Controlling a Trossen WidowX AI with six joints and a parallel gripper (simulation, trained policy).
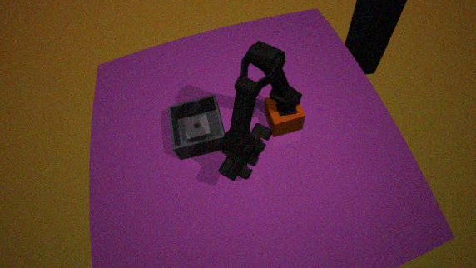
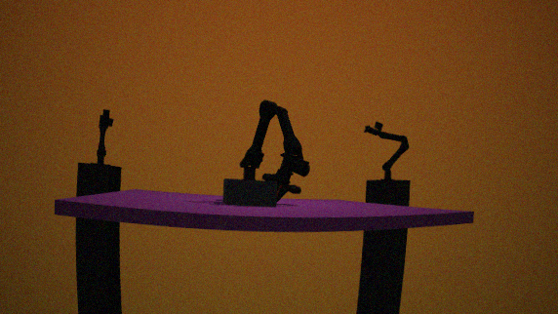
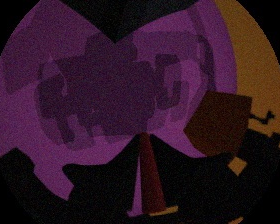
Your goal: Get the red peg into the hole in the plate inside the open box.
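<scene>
Now: gripper tip 210 mm short of the grey plate, 120 mm to the left of it and 40 mm below it. The rest, counted from my gripper tip: small red peg 10 mm to the left, 30 mm above; then dark grey box 210 mm ahead, 120 mm to the right, 20 mm above.
</scene>
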